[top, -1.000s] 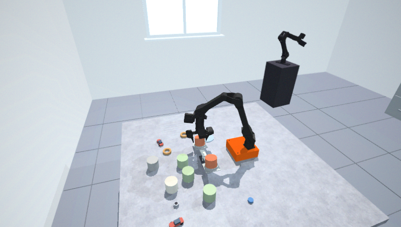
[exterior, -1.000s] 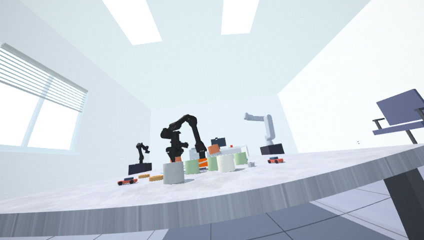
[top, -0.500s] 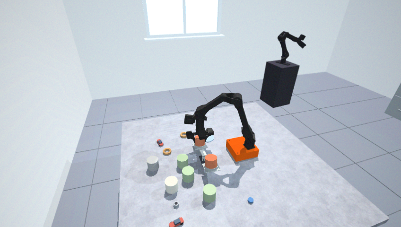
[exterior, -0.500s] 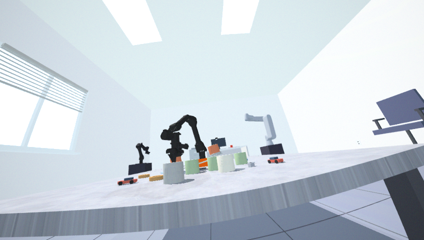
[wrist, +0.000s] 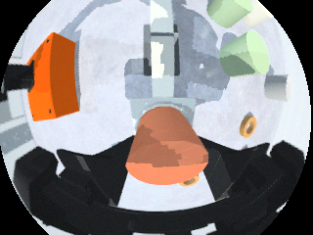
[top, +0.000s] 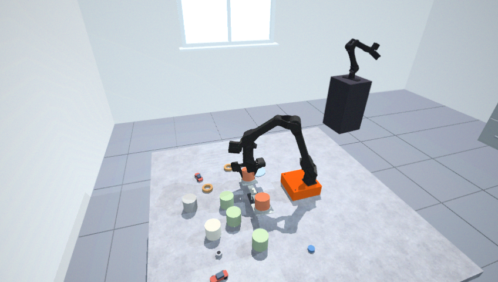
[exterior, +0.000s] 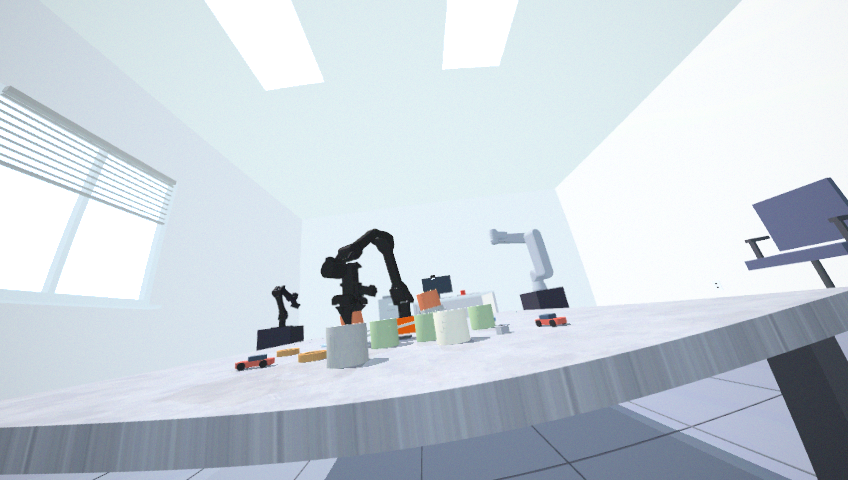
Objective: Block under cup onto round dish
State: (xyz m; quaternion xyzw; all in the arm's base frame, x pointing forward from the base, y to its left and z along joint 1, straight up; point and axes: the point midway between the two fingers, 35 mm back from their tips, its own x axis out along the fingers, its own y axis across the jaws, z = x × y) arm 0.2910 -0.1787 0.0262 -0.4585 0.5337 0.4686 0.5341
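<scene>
Now: the small pale block 1 cm below my gripper tip. From my gripper tip the other things lie so: small balance 2 cm ahead, 13 cm to the left, 1 cm below; then pale blue round dish 10 cm behind, 8 cm to the right, 5 cm below; then small grey nut 29 cm ahead, 37 cm to the left, 5 cm below.
</scene>
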